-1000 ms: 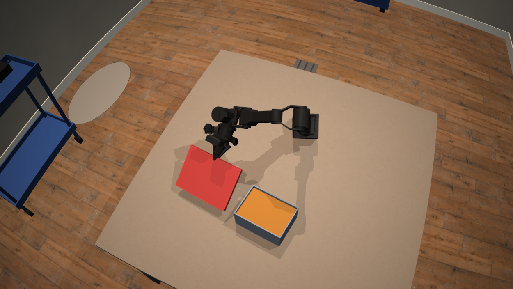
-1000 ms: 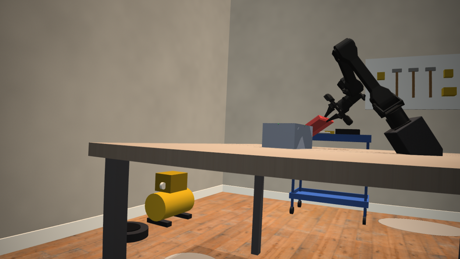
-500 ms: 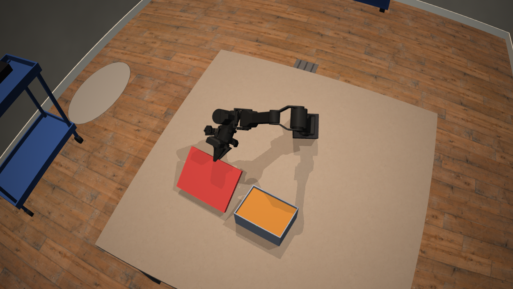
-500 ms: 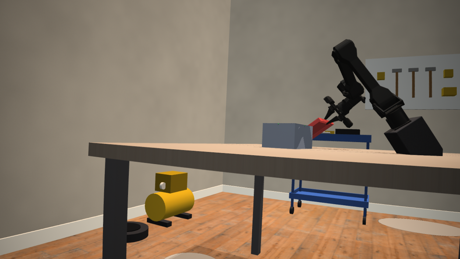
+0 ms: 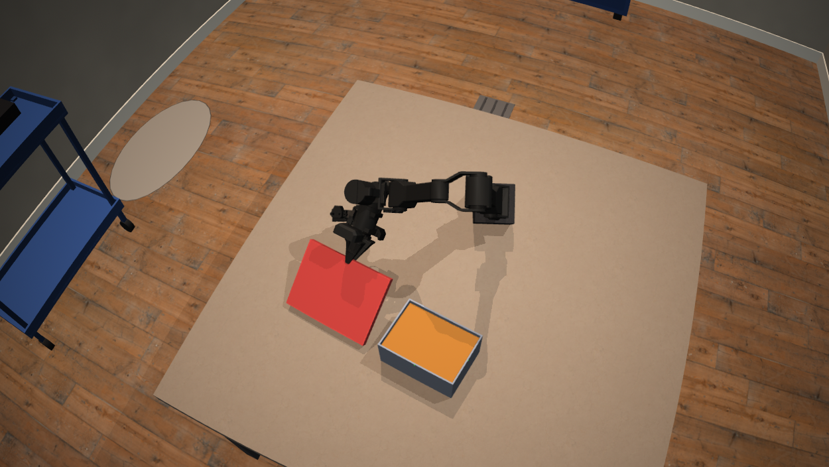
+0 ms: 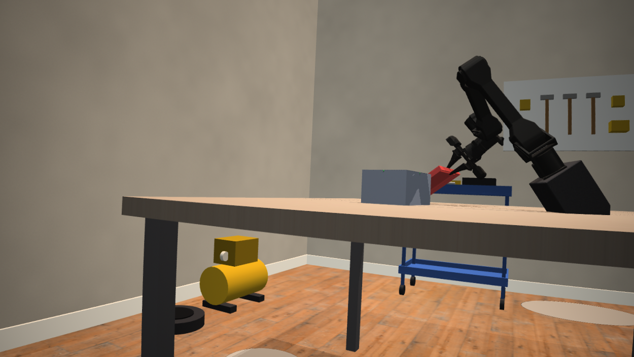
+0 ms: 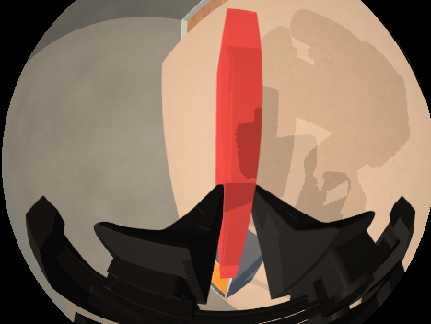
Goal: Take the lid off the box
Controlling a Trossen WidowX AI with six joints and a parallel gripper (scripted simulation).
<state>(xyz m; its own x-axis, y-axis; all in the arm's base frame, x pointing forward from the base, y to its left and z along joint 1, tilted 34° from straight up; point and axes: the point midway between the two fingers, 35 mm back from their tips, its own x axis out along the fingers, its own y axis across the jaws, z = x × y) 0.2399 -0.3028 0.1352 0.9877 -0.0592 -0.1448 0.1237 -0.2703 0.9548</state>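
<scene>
The red lid lies 90 mm ahead of my hand, 10 mm to the right of it and 70 mm below it. The rest, counted from my hand: storage box 130 mm ahead, 270 mm to the left, 90 mm below.
</scene>
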